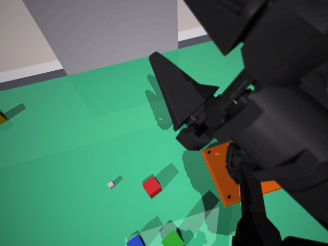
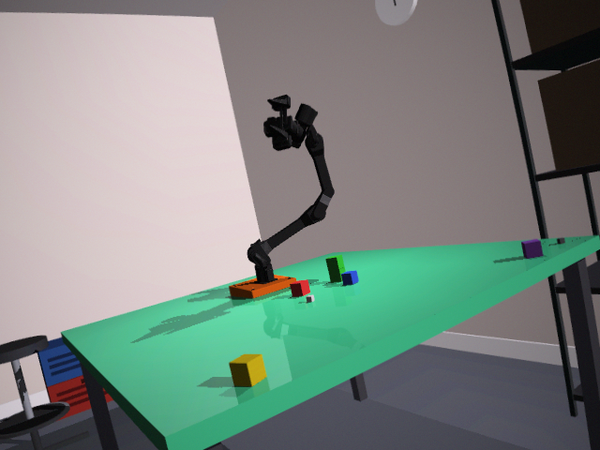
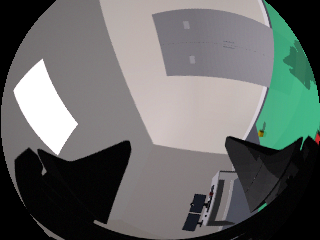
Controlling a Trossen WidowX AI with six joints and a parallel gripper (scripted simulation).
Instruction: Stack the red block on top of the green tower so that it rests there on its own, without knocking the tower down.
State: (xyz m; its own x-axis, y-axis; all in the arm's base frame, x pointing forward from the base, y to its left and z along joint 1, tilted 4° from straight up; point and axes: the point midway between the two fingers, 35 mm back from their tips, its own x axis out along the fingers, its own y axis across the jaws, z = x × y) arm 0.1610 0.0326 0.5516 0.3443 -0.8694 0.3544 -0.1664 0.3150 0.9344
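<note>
The red block lies 50 mm ahead of my gripper tip, 60 mm to the right of it and 560 mm below it. The rest, counted from my gripper tip: blue block (140 mm ahead, 60 mm to the left, 560 mm below); then purple block (610 mm ahead, 300 mm to the left, 560 mm below); then tiny white cube (160 mm ahead, 130 mm to the right, 570 mm below).
</note>
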